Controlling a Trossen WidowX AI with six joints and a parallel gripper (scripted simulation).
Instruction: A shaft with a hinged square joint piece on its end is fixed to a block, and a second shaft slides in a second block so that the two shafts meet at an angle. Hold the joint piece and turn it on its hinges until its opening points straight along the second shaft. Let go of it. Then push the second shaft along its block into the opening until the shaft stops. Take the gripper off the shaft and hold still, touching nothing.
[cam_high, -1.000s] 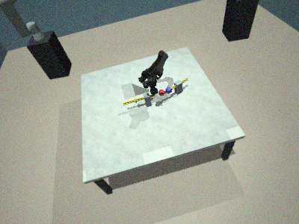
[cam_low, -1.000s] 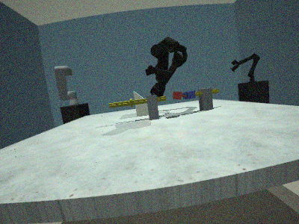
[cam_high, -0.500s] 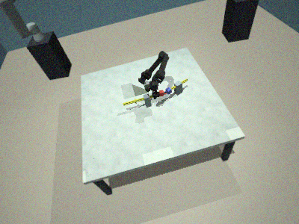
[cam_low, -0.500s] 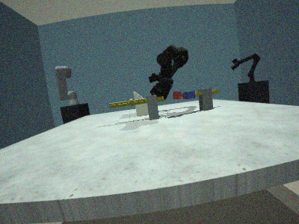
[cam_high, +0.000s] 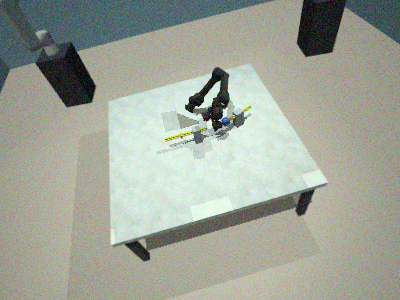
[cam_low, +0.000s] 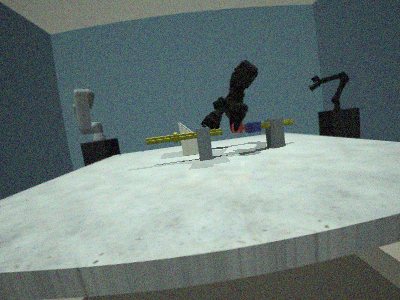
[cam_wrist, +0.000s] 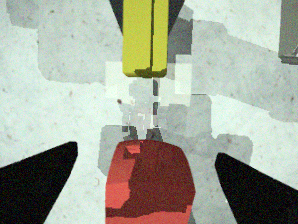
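The red tip is 2 cm to the left of my gripper tip and 1 cm above it.
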